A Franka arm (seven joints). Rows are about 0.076 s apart.
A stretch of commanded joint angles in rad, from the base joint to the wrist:
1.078, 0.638, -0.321, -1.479, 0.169, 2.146, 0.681
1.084, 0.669, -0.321, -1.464, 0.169, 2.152, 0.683
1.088, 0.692, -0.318, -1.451, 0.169, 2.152, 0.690
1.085, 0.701, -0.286, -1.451, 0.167, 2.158, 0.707
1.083, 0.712, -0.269, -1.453, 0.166, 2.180, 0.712
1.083, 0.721, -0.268, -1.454, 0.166, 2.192, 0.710
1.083, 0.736, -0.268, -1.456, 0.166, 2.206, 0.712
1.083, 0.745, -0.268, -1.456, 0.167, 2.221, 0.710
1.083, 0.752, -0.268, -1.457, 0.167, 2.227, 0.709
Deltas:
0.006, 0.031, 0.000, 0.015, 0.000, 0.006, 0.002
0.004, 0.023, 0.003, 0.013, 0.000, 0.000, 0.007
-0.003, 0.009, 0.032, 0.000, -0.002, 0.006, 0.017
-0.002, 0.011, 0.017, -0.002, -0.001, 0.022, 0.005
0.000, 0.009, 0.001, -0.001, 0.000, 0.012, -0.002
0.000, 0.015, 0.000, -0.002, 0.000, 0.014, 0.002
0.000, 0.009, 0.000, 0.000, 0.001, 0.015, -0.002
0.000, 0.007, 0.000, -0.001, 0.000, 0.006, -0.001

